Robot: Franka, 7 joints.
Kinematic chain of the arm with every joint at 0, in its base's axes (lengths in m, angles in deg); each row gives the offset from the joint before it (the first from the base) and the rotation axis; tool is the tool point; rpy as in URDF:
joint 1: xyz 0 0 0.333 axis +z
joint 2: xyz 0 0 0 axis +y
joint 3: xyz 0 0 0.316 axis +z
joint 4: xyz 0.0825 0 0 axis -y
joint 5: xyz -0.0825 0 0.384 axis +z
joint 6: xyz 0 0 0 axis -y
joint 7: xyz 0.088 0 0 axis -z
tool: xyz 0 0 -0.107 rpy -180 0 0
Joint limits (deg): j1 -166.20..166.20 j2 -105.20..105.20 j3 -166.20..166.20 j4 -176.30..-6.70 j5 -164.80..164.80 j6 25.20..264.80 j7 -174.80..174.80
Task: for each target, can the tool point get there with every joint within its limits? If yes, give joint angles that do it. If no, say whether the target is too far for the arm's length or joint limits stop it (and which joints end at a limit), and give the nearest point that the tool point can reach.
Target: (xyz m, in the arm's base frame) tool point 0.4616 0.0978 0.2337
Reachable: yes | joints 8.08 32.23 -11.74 -115.72 62.67 49.90 -89.45
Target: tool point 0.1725 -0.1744 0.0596
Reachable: yes | joints -24.48 25.29 -14.55 -160.97 31.08 143.02 -36.38
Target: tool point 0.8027 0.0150 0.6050
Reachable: yes | joints -21.86 61.02 62.53 -40.81 128.86 120.20 -119.11
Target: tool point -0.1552 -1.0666 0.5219
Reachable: no: too far | nearest point -0.1217 -0.8362 0.4811 | short by 0.236 m
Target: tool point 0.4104 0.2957 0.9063
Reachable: yes | joints -118.29 -47.34 85.63 -44.67 44.10 227.01 135.65
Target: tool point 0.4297 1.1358 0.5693
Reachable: no: too far | nearest point 0.2980 0.7876 0.4969 | short by 0.379 m
